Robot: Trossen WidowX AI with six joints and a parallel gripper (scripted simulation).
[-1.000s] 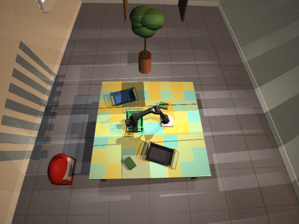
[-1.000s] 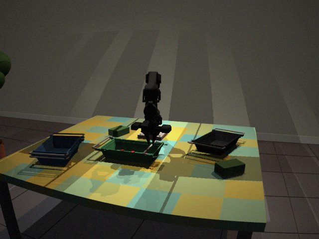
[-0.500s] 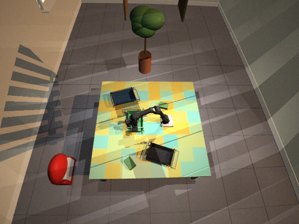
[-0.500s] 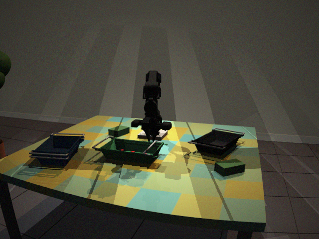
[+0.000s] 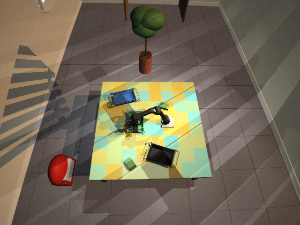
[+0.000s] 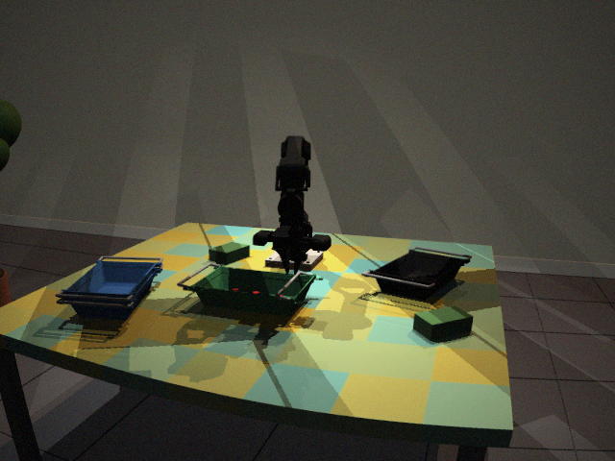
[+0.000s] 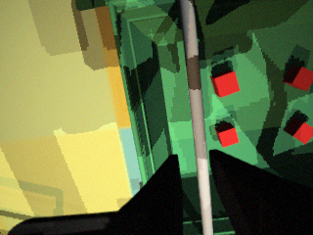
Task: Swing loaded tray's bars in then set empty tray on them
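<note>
Right now my gripper tip is 210 mm past the black tray, 350 mm to the right of it and 50 mm above it.
</note>
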